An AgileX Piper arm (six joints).
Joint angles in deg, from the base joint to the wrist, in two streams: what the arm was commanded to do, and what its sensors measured. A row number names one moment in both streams.
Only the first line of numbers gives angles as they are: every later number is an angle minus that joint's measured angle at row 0.
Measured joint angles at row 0:
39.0, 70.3, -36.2, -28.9, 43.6, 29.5
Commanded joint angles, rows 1 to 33:
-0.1, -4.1, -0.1, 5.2, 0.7, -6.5
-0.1, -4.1, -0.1, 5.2, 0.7, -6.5
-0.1, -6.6, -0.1, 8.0, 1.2, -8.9
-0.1, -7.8, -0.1, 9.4, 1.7, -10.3
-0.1, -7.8, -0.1, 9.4, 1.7, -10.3
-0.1, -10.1, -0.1, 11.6, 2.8, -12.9
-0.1, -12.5, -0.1, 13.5, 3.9, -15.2
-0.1, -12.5, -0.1, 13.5, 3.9, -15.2
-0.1, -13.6, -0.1, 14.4, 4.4, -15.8
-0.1, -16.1, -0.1, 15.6, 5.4, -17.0
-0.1, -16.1, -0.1, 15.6, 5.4, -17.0
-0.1, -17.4, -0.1, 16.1, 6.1, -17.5
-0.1, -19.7, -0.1, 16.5, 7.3, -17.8
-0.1, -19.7, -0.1, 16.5, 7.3, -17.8
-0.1, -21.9, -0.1, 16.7, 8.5, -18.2
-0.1, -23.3, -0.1, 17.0, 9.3, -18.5
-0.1, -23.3, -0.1, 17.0, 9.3, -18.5
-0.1, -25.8, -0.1, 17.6, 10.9, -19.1
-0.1, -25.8, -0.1, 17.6, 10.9, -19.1
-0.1, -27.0, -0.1, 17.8, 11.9, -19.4
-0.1, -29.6, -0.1, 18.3, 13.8, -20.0
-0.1, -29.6, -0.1, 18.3, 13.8, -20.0
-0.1, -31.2, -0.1, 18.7, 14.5, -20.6
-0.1, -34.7, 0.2, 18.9, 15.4, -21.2
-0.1, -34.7, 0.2, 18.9, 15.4, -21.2
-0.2, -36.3, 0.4, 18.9, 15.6, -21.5
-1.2, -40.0, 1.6, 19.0, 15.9, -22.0
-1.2, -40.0, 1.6, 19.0, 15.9, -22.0
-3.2, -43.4, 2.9, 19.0, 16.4, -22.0
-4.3, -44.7, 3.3, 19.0, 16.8, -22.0
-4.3, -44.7, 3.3, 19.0, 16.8, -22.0
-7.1, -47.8, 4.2, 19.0, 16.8, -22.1
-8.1, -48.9, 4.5, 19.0, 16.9, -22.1
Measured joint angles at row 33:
-5.0, -45.4, 3.5, 18.8, 16.3, -21.2
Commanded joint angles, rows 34 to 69:
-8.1, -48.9, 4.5, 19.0, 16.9, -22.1
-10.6, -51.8, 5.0, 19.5, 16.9, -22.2
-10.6, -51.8, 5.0, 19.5, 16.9, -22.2
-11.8, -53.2, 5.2, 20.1, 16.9, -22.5
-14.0, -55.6, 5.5, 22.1, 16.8, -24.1
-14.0, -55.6, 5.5, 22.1, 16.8, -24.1
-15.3, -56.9, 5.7, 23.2, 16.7, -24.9
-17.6, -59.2, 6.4, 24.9, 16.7, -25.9
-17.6, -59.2, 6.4, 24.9, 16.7, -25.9
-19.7, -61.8, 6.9, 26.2, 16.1, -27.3
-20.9, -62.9, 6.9, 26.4, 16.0, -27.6
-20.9, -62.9, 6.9, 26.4, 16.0, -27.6
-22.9, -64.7, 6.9, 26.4, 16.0, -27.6
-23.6, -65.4, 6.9, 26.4, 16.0, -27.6
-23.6, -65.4, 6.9, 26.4, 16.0, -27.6
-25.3, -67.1, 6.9, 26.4, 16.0, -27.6
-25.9, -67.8, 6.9, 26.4, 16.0, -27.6
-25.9, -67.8, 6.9, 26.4, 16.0, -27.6
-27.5, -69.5, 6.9, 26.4, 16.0, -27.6
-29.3, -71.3, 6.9, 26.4, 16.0, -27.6
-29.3, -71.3, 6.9, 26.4, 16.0, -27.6
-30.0, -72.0, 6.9, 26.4, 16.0, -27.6
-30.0, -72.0, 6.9, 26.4, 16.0, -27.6
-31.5, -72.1, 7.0, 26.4, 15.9, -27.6
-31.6, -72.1, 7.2, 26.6, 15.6, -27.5
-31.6, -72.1, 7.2, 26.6, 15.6, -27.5
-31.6, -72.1, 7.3, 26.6, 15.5, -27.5
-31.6, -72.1, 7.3, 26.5, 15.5, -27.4
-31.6, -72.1, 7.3, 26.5, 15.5, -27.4
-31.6, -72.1, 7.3, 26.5, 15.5, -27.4
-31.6, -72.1, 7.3, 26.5, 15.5, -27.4
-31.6, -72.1, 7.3, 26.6, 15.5, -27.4
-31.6, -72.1, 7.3, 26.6, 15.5, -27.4
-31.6, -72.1, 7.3, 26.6, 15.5, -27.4
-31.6, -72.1, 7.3, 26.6, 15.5, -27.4
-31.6, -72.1, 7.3, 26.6, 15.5, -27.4
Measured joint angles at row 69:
-31.3, -70.6, 7.0, 26.3, 15.9, -26.7
